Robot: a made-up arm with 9 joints.
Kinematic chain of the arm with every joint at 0, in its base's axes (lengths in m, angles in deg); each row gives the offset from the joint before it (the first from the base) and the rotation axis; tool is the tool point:
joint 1: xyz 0 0 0.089 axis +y
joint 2: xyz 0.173 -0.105 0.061 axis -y
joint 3: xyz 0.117 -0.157 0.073 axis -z
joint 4: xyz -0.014 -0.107 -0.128 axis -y
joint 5: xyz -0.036 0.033 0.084 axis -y
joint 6: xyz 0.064 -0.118 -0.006 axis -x
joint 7: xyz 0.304 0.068 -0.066 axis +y
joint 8: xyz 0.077 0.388 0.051 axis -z
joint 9: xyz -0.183 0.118 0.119 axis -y
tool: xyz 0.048 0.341 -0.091
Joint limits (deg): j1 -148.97..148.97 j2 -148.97..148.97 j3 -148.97..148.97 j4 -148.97..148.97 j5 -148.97..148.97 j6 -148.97..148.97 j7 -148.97..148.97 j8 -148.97..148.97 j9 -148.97..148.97
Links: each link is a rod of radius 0.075 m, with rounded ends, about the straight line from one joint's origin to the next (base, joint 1, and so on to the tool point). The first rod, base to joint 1, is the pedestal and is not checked.
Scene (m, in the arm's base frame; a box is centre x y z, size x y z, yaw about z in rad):
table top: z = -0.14
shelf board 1: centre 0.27 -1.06 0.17 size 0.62 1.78 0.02 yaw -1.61
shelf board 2: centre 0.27 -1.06 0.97 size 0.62 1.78 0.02 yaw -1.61
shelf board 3: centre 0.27 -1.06 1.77 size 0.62 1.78 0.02 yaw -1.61
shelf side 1: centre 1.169 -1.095 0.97 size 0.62 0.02 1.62 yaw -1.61
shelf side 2: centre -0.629 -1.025 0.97 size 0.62 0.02 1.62 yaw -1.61
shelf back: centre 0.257 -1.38 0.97 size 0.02 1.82 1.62 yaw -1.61
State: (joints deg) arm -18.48 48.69 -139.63 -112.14 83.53 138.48 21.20 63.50 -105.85
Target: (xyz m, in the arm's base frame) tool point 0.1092 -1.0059 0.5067
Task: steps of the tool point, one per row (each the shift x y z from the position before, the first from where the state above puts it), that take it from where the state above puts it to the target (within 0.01 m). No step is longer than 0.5 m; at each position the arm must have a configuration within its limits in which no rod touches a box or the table.
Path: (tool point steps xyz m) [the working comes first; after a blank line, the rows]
Joints at the target: -25.53 60.05 -108.14 -147.51 38.81 83.06 15.28 -12.08 -109.65
Straight joint move there: touches shelf board 2.

1: 0.1590 -0.3035 0.3193
2: -0.0097 -0.3828 0.2599
3: -0.1478 -0.3825 0.1204
4: -0.2059 -0.2973 -0.0462
5: -0.1682 -0.2134 -0.0651
6: -0.2078 -0.1379 -0.0881
7: -0.2228 -0.0538 -0.0902
8: -0.2127 0.0250 -0.0731

